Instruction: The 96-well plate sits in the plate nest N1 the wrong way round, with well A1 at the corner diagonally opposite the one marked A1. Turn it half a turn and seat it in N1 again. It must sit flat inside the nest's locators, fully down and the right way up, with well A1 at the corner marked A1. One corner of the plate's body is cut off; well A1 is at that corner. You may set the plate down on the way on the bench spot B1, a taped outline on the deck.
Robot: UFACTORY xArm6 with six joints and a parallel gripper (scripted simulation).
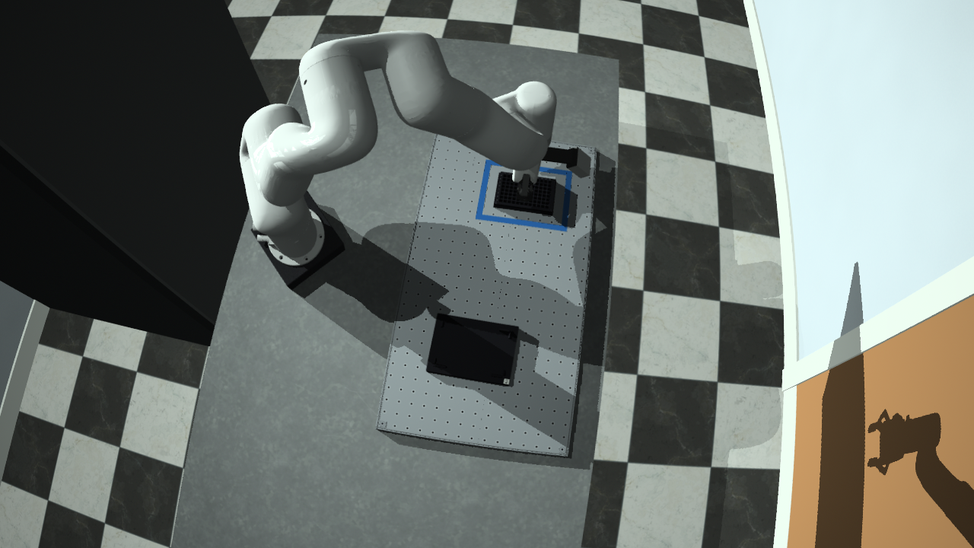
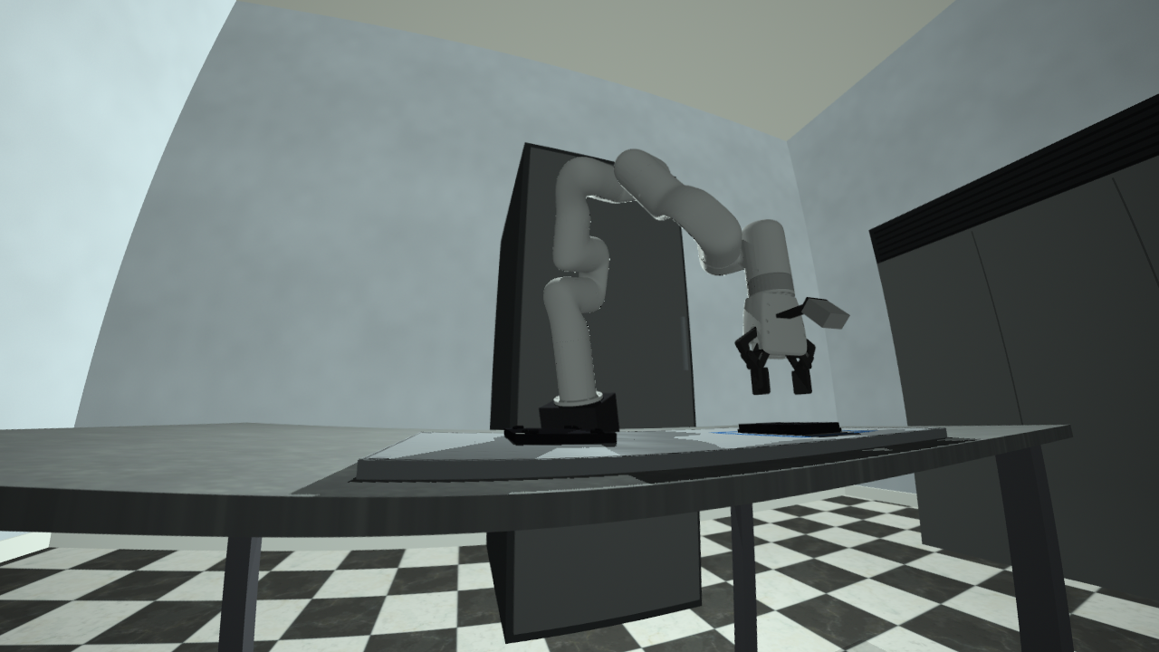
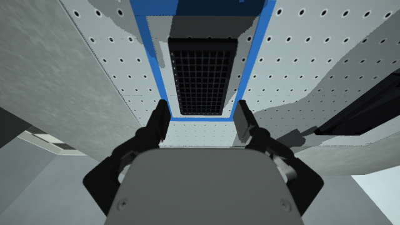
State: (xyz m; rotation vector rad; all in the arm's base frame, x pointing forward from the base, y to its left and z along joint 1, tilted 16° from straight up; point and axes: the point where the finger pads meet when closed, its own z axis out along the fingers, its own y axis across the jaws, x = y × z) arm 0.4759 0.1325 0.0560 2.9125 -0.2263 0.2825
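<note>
The black 96-well plate is 6 cm below my hand. Also, from my hand: small white A1 mark: 6 cm behind, 41 cm to the right, 6 cm below; then black plate nest N1: 12 cm behind, 34 cm to the right, 6 cm below.
</note>
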